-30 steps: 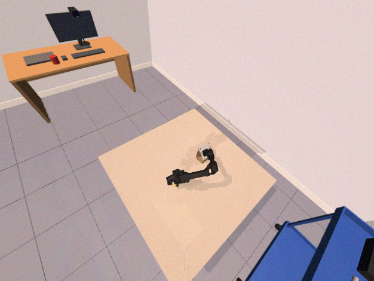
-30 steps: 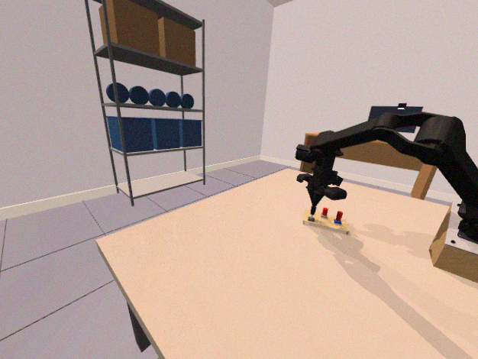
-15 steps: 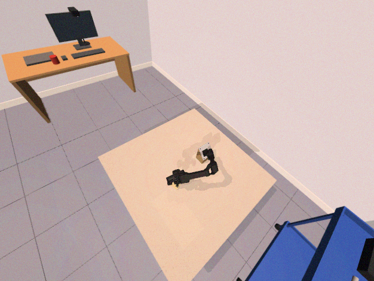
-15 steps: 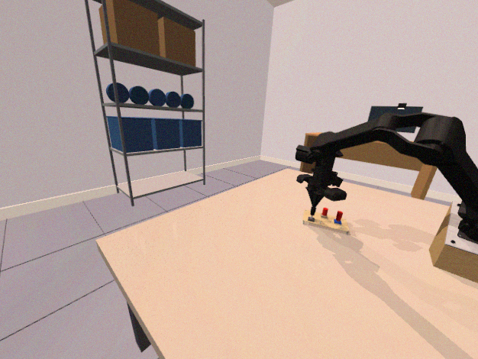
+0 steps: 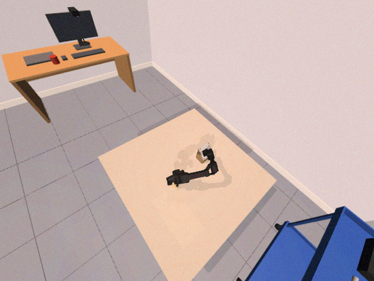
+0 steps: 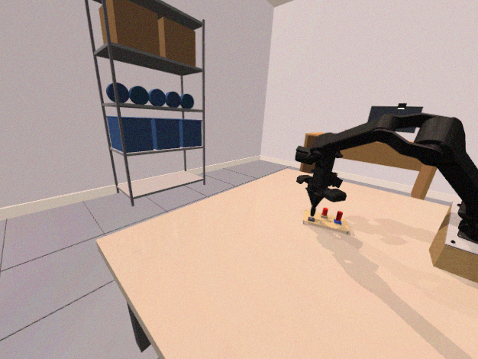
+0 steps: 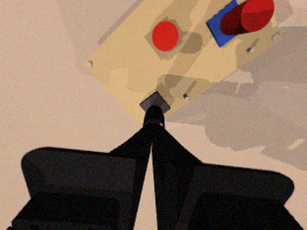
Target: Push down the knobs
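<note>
Right now my gripper tip is 30 mm above the dark square part. Round my gripper tip: red knob (80 mm behind, 50 mm to the right, 20 mm below).
</note>
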